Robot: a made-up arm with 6 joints.
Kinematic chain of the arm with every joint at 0, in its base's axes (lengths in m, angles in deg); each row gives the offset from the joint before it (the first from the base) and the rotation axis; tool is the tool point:
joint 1: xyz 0 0 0.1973 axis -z
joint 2: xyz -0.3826 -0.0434 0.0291 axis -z
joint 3: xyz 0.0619 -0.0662 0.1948 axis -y
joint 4: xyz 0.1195 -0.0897 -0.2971 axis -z
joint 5: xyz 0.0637 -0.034 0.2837 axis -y
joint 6: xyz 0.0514 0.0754 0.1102 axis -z
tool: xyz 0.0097 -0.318 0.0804
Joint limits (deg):
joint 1: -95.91..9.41
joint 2: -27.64..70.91
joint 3: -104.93..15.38
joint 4: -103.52..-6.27
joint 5: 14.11..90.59
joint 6: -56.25..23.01
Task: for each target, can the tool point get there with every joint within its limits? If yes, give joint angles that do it. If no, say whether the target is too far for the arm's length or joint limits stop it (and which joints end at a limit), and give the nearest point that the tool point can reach.
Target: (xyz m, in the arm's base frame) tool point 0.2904 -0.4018 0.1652
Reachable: yes | joints -61.57 61.83 -65.91 -82.50 24.99 -22.24
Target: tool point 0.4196 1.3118 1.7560
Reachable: no: too far | nearest point 0.1824 0.1240 0.7765 | short by 1.558 m
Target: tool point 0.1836 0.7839 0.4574
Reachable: no: joint limits stop it (at a limit: joint 1, joint 2, joint 5, joint 6) | nearest point 0.0032 0.2989 0.4411 | short by 0.518 m
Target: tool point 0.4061 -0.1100 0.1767
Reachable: yes | joints -87.13 11.37 -59.69 -71.32 49.95 5.23
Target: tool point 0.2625 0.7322 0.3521
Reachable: no: joint limits stop it (at a limit: joint 1, joint 4, joint 5, joint 6) | nearest point 0.1842 0.2497 0.3841 | short by 0.490 m
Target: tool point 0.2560 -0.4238 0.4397
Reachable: yes | joints -38.98 16.99 -14.46 -74.67 81.97 -6.68
